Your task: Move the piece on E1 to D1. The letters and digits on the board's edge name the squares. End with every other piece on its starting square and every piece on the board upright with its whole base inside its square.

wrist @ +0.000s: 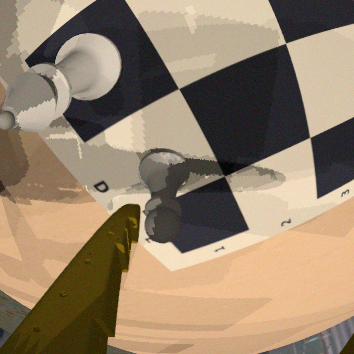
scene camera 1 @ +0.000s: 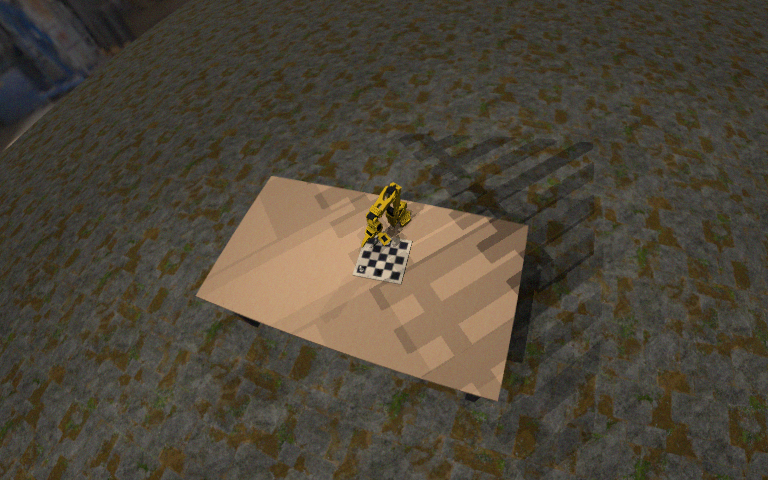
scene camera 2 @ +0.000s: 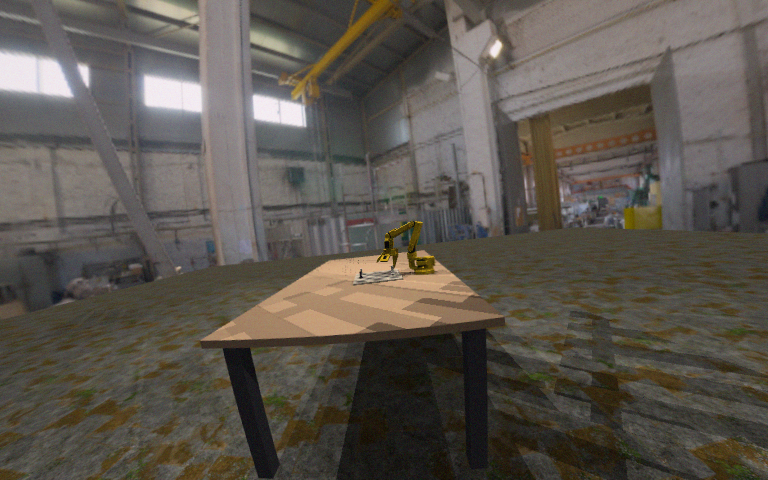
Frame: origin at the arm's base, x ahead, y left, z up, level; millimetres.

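Seen in the pictures: hand, its tool point: (wrist: 138, 218) (scene camera 1: 378, 237) (scene camera 2: 393, 267); arm's base, origin of its link: (scene camera 1: 398, 221) (scene camera 2: 420, 272).
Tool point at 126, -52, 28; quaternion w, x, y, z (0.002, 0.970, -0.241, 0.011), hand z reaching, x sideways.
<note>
Pixels of each thing's top centre, then the offset from my tool point to it, as dx, dy, dz. "pt": a spot on its surface instead. Level surfaces: height alone.
- pale round-headed piece, centre of its top: (wrist: 162, 239) +7, -1, +9
- board, centre of its top: (scene camera 1: 382, 257) (scene camera 2: 377, 275) +80, +48, -22
- pale bishop-like piece, a spot on its surface: (wrist: 87, 67) pt +8, +44, -9
- table, height of its surface: dz -28
A pale round-headed piece (wrist: 162, 172) stands upright in the wrist view. Its base shows on light square D1, towards the E1 side; shadow blurs the D1/E1 edge. Its head overlaps dark E1 in the picture. The board (scene camera 1: 406, 252) (scene camera 2: 373, 280) (wrist: 327, 65) lies flat. My gripper (scene camera 1: 374, 241) (scene camera 2: 387, 263) is open and holds nothing. The fixed jaw (wrist: 80, 280) has its tip just left of the piece's head; the moving jaw has swung away, with a sliver at the bottom right corner of the wrist view.
A pale bishop-like piece (wrist: 87, 67) stands upright on dark square C1, beside D1. A black piece (scene camera 1: 361, 269) (scene camera 2: 360, 273) stands at the board's far corner from the arm. A pale piece (scene camera 1: 395, 240) shows near the arm's side of the board. The table (scene camera 1: 271, 271) (scene camera 2: 351, 331) carries everything.
</note>
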